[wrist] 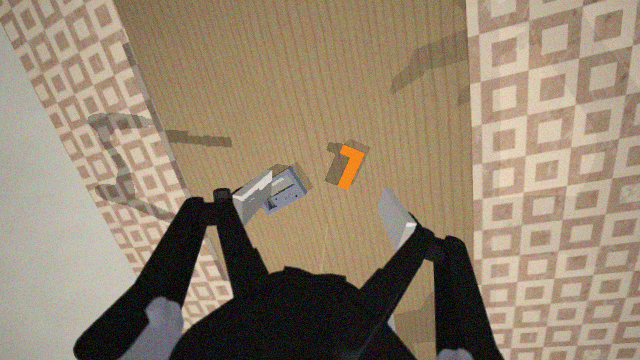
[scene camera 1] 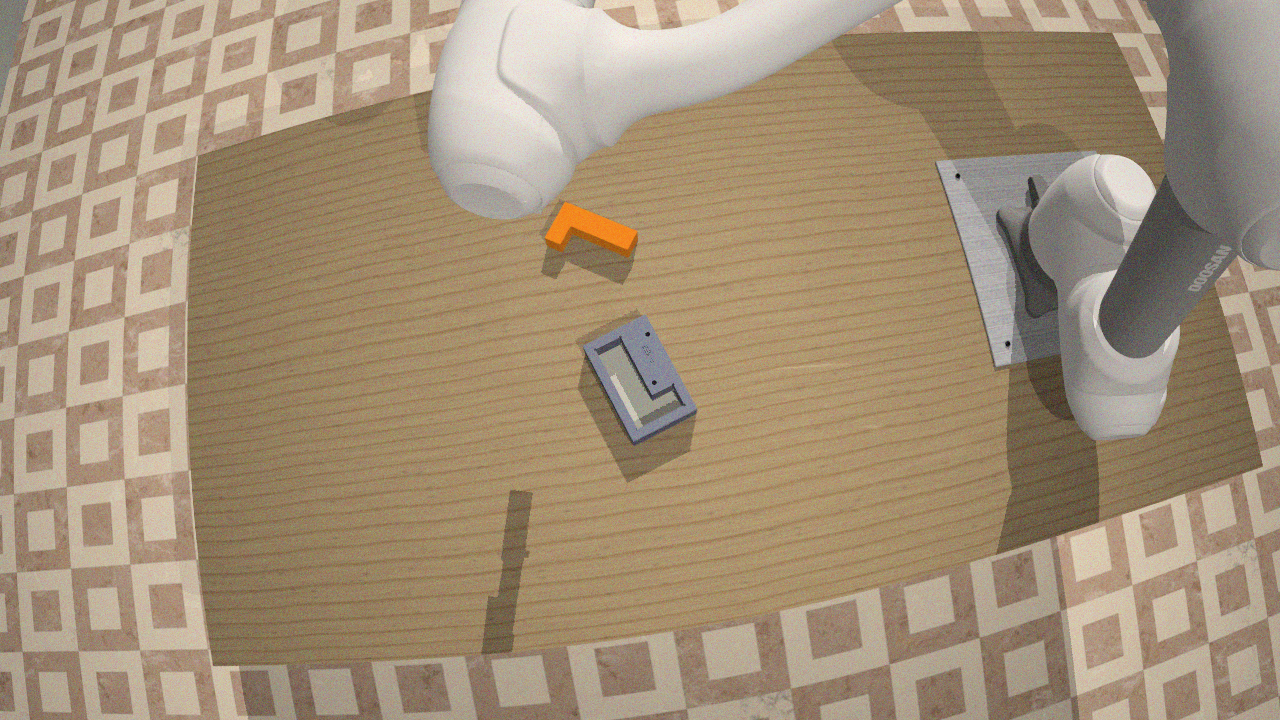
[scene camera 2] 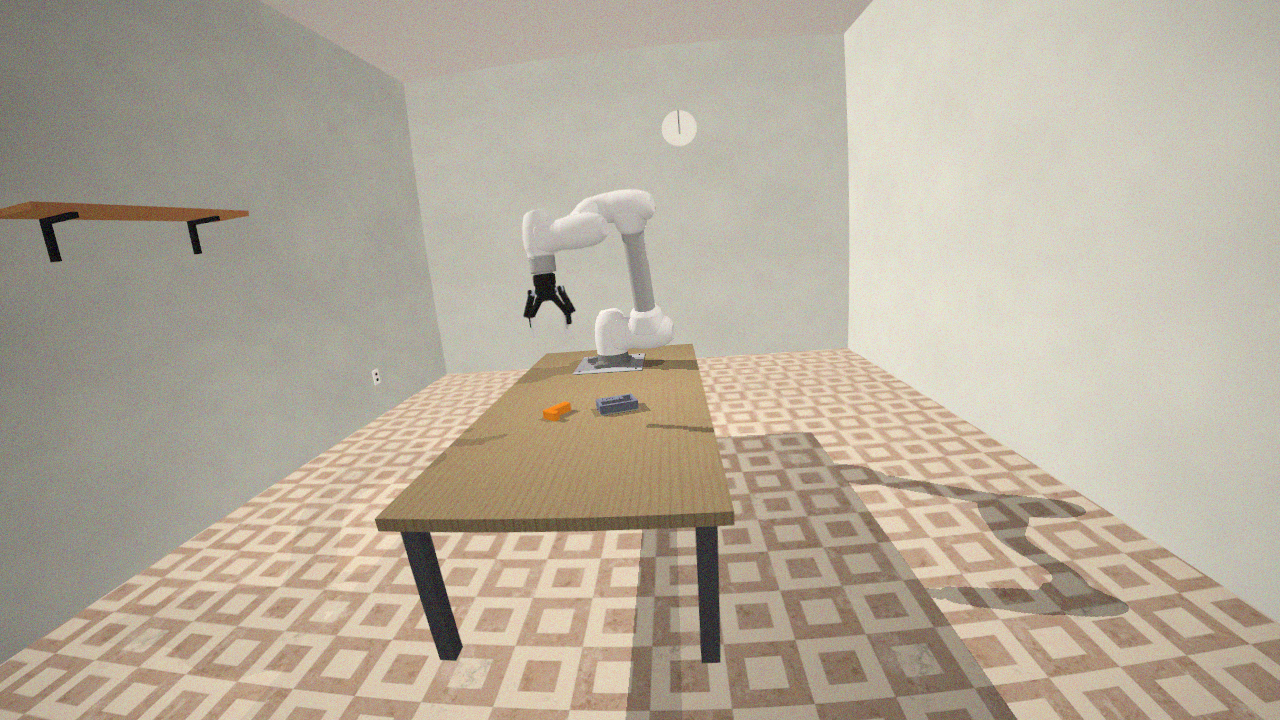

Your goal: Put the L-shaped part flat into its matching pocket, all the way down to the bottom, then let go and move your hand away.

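Pixels of known places: gripper, fingertip midpoint: (wrist: 325,190) (scene camera 2: 552,336); arm's base, origin of the base link: (scene camera 1: 1056,256) (scene camera 2: 613,362).
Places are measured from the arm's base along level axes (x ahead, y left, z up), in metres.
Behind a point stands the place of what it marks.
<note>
The orange L-shaped part (scene camera 1: 601,229) @[x 0.691, y -0.141, z 0.026 m] (scene camera 2: 556,411) @[x 0.752, y -0.138, z 0.027 m] (wrist: 351,171) @[x 0.694, y -0.150, z 0.026 m] lies flat on the wooden table. The blue-grey block with the L-shaped pocket (scene camera 1: 659,365) @[x 0.651, y 0.061, z 0.031 m] (scene camera 2: 617,405) @[x 0.724, y 0.078, z 0.025 m] (wrist: 287,201) @[x 0.648, y 0.050, z 0.032 m] stands on the table beside it, apart from it. The pocket is empty, with a pale floor. My gripper (scene camera 2: 548,322) @[x 0.740, y -0.121, z 0.296 m] (wrist: 325,190) @[x 0.740, y -0.121, z 0.296 m] is wide open and empty, high above the table, pointing down. In the wrist view the left fingertip covers one end of the block, and the orange part shows beyond the gap between the fingers. The gripper is hidden by the arm in scene camera 1's view.
The arm's base stands on a metal plate (scene camera 1: 973,268) @[x 0.162, y -0.003, z 0.000 m] (scene camera 2: 636,362) @[x 0.030, y 0.118, z 0.000 m] at one end of the table (scene camera 1: 358,358) @[x 1.064, y -0.039, z -0.005 m] (scene camera 2: 572,483) @[x 1.222, y -0.003, z -0.004 m]. The white arm reaches over the table. A wall shelf (scene camera 2: 134,213) is on the left wall, away from the table. Arm shadows fall on the table and floor.
</note>
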